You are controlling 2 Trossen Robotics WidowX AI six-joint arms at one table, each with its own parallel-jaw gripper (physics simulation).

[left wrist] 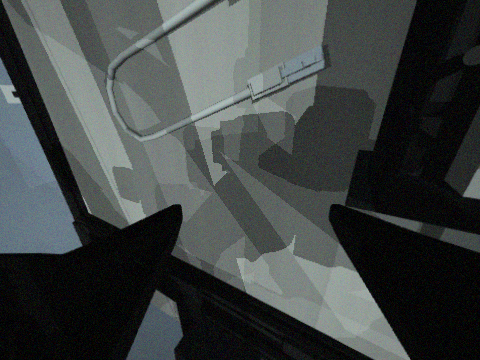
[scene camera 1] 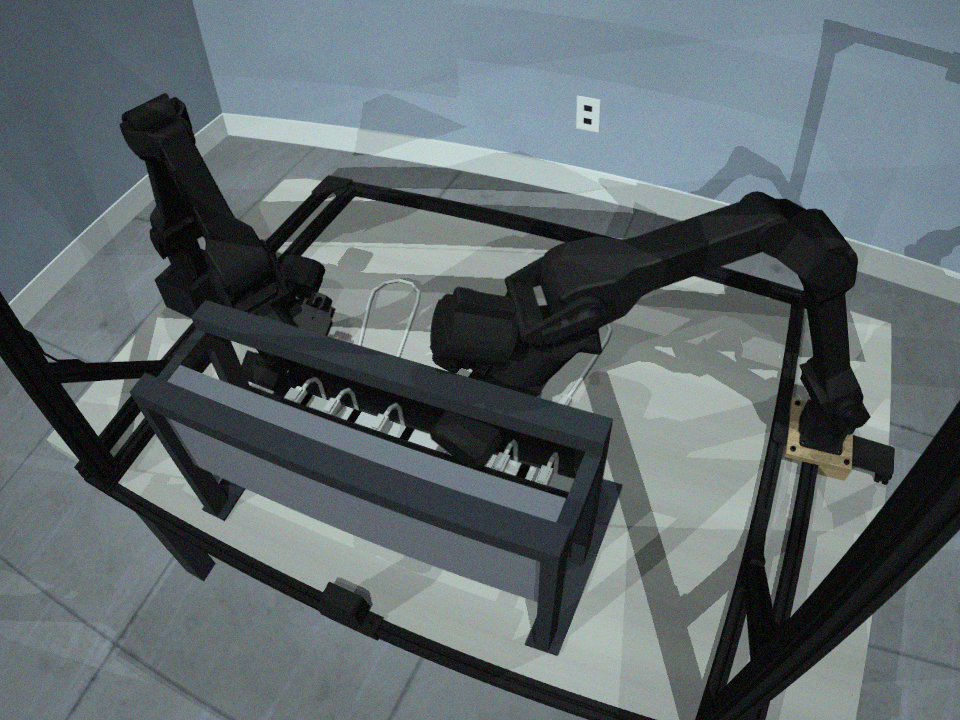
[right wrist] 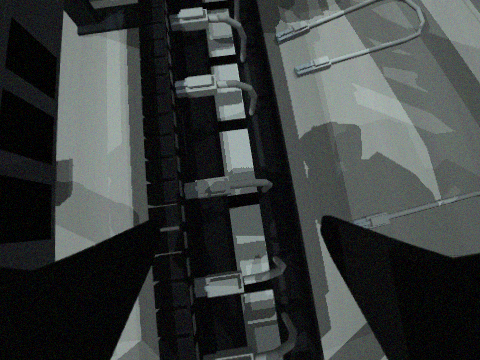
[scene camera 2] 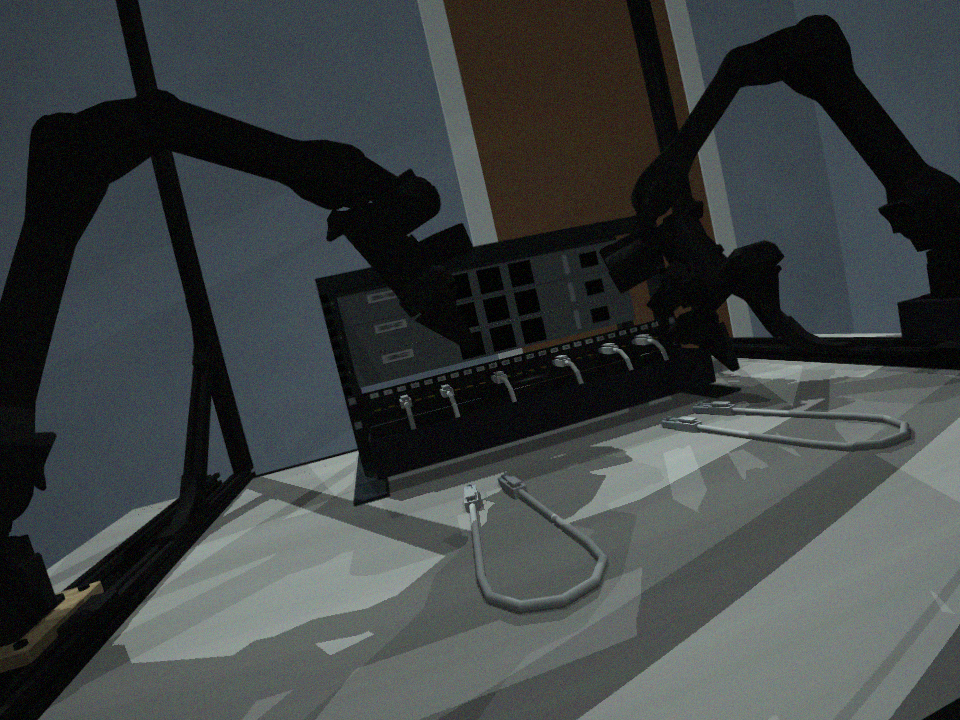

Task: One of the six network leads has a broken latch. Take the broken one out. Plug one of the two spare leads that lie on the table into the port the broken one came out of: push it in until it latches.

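Where they show: left gripper, fingertip midpoint: [left wrist: 255, 211] [scene camera 2: 756, 354]; right gripper, fingertip midpoint: [right wrist: 241, 225] [scene camera 2: 471, 346]; left arm's base, link origin: [scene camera 1: 190, 268]; right arm's base, link origin: [scene camera 1: 821, 432].
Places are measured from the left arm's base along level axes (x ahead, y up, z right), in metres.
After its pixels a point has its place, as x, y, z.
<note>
Six grey leads stand plugged in a row in the dark rack [scene camera 1: 348, 467] @(0.596, 0.195, 0.281) [scene camera 2: 542, 418]. In the right wrist view, one plug [right wrist: 207, 187] @(0.588, 0.028, 0.127) looks duller than its neighbours [right wrist: 200, 84] @(0.502, 0.028, 0.131) [right wrist: 220, 285] @(0.657, 0.028, 0.119), with no bright raised tab showing; I cannot tell for certain which latch is broken. My right gripper [right wrist: 241, 225] @(0.616, 0.070, 0.103) is open and empty above the row, its fingers spread across it. One spare lead [scene camera 2: 535, 603] @(0.647, -0.062, -0.243) [right wrist: 415, 211] @(0.613, -0.061, -0.104) lies looped on the table; the other spare lead [scene camera 2: 852, 444] @(0.360, -0.062, -0.170) [left wrist: 220, 107] @(0.338, -0.061, -0.028) [right wrist: 370, 50] @(0.393, -0.062, -0.087) lies beyond it. My left gripper [left wrist: 255, 211] @(0.288, -0.014, 0.030) is open and empty, apart from that lead.
The rack's upper front bears dark square openings, and its top bars run close around my right gripper in scene camera 1. A black frame [scene camera 1: 465, 207] @(0.329, -0.050, -0.384) runs around the table [scene camera 1: 651, 465] @(0.812, -0.067, -0.016). A wall outlet [scene camera 1: 587, 113] is on the back wall.
</note>
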